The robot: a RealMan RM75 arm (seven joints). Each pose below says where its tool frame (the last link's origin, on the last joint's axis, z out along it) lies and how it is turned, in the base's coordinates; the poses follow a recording.
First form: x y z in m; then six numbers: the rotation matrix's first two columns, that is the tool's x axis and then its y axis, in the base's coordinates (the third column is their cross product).
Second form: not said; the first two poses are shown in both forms.
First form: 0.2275, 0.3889, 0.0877, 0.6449, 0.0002, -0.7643, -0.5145, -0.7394, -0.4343
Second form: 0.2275, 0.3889, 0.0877; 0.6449, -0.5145, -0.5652; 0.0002, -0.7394, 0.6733; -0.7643, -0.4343, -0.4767
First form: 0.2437, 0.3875, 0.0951, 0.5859, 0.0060, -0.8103, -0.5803, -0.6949, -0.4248
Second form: 0.2437, 0.3875, 0.0951; 0.5859, -0.5803, -0.5656; 0.0060, -0.6949, 0.7191; -0.8103, -0.4248, -0.4037
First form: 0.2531, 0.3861, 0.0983, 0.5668, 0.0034, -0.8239, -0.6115, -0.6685, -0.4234
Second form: 0.2531, 0.3861, 0.0983; 0.5668, -0.6115, -0.5522; 0.0034, -0.6685, 0.7438; -0.8239, -0.4234, -0.3768
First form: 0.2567, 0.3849, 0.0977, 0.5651, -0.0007, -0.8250, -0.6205, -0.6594, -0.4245
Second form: 0.2567, 0.3849, 0.0977; 0.5651, -0.6205, -0.5437; -0.0007, -0.6594, 0.7518; -0.8250, -0.4245, -0.3731
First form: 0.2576, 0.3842, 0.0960, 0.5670, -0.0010, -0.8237, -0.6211, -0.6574, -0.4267
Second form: 0.2576, 0.3842, 0.0960; 0.5670, -0.6211, -0.5411; -0.0010, -0.6574, 0.7535; -0.8237, -0.4267, -0.3734
